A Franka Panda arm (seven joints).
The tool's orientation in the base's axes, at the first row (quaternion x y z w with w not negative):
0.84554, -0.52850, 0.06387, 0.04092
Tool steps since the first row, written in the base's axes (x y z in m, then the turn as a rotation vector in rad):
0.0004, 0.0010, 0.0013, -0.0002, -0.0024, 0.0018
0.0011, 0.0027, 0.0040, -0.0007, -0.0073, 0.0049
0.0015, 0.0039, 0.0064, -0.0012, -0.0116, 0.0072
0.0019, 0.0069, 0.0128, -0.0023, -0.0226, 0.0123
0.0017, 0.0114, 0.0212, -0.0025, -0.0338, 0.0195
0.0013, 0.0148, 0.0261, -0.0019, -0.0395, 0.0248
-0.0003, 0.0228, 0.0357, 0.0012, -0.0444, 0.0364
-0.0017, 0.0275, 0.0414, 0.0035, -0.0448, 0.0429
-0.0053, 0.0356, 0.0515, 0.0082, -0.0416, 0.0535
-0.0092, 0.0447, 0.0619, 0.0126, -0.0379, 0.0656
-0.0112, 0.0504, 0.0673, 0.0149, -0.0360, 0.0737
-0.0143, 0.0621, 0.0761, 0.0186, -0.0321, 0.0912
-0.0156, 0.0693, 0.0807, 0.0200, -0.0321, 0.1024
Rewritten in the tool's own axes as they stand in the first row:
-0.0005, -0.0008, -0.0014, 0.0023, 0.0012, -0.0015
-0.0013, -0.0022, -0.0043, 0.0069, 0.0038, -0.0039
-0.0018, -0.0030, -0.0068, 0.0109, 0.0062, -0.0056
-0.0034, -0.0047, -0.0135, 0.0209, 0.0120, -0.0092
-0.0062, -0.0065, -0.0224, 0.0319, 0.0171, -0.0148
-0.0086, -0.0076, -0.0277, 0.0380, 0.0191, -0.0192
-0.0150, -0.0097, -0.0384, 0.0455, 0.0184, -0.0298
-0.0189, -0.0104, -0.0448, 0.0478, 0.0165, -0.0361
-0.0261, -0.0107, -0.0561, 0.0486, 0.0109, -0.0467
-0.0343, -0.0112, -0.0679, 0.0491, 0.0054, -0.0588
-0.0395, -0.0119, -0.0741, 0.0496, 0.0025, -0.0670
-0.0499, -0.0142, -0.0846, 0.0504, -0.0025, -0.0846
-0.0561, -0.0162, -0.0903, 0.0527, -0.0037, -0.0955

